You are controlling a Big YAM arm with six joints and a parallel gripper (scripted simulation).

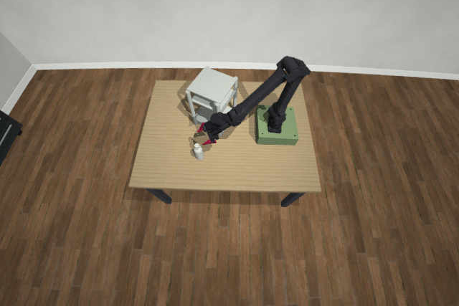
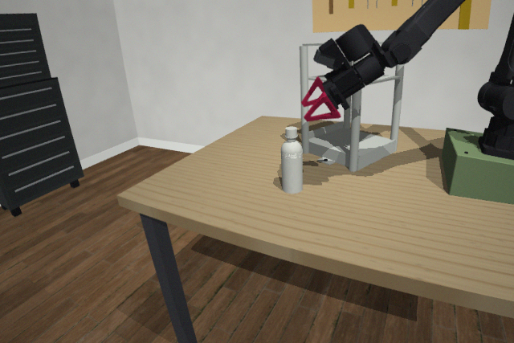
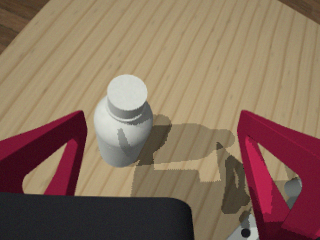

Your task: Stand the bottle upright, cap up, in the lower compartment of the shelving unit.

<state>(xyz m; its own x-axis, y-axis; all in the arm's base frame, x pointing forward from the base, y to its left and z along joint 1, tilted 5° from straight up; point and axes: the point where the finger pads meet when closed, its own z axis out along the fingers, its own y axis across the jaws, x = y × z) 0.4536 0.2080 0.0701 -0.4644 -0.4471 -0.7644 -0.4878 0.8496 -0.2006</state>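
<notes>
The white bottle lies 3 cm ahead of my hand, 3 cm to the left of it and 10 cm below it. Round my hand: shelving unit 3 cm behind, 29 cm to the right, 3 cm below.
</notes>
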